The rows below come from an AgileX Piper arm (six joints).
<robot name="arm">
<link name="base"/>
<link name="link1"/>
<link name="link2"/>
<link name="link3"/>
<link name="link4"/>
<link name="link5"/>
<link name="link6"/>
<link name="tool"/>
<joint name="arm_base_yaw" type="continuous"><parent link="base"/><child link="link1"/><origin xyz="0.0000 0.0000 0.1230"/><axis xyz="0 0 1"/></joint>
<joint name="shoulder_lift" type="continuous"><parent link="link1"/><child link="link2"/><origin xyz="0.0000 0.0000 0.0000"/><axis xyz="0 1 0"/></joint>
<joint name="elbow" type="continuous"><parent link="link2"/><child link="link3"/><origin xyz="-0.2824 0.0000 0.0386"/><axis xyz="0 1 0"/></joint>
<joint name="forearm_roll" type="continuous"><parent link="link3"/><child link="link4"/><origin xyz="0.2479 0.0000 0.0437"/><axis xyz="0.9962 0 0.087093"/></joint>
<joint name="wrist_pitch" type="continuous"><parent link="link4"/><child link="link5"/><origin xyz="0.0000 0.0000 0.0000"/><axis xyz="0 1 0"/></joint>
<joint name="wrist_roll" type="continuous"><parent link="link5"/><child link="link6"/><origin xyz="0.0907 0.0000 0.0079"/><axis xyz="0.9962 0 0.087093"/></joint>
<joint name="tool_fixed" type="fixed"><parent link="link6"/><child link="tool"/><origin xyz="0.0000 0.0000 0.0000" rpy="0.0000 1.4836 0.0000"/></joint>
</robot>
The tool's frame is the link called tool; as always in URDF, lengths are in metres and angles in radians. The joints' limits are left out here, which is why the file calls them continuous.
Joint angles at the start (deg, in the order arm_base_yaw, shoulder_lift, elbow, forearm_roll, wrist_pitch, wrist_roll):
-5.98 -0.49 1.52 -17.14 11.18 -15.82
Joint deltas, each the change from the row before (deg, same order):
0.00 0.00 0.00 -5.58 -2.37 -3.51
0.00 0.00 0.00 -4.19 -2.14 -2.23
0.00 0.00 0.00 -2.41 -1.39 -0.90
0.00 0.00 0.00 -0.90 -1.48 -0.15
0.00 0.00 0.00 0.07 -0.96 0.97
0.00 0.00 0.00 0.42 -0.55 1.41
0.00 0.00 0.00 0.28 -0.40 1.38
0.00 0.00 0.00 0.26 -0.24 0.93
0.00 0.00 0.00 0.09 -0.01 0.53
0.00 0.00 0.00 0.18 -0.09 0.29
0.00 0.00 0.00 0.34 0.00 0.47
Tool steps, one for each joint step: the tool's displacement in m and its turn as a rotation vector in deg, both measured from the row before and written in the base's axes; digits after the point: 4 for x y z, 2 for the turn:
0.0004 -0.0002 0.0040 -9.27 -1.06 0.75
0.0003 0.0006 0.0035 -6.62 -1.13 0.73
0.0002 0.0007 0.0021 -3.45 -0.83 0.51
0.0002 0.0011 0.0021 -1.23 -1.16 0.67
0.0001 0.0008 0.0013 0.91 -0.96 0.50
0.0000 0.0005 0.0007 1.75 -0.69 0.35
0.0000 0.0003 0.0005 1.60 -0.54 0.27
0.0000 0.0002 0.0003 1.15 -0.35 0.17
0.0000 0.0000 0.0000 0.61 -0.08 0.03
0.0000 0.0001 0.0001 0.46 -0.13 0.07
0.0000 0.0000 0.0000 0.80 -0.09 0.04

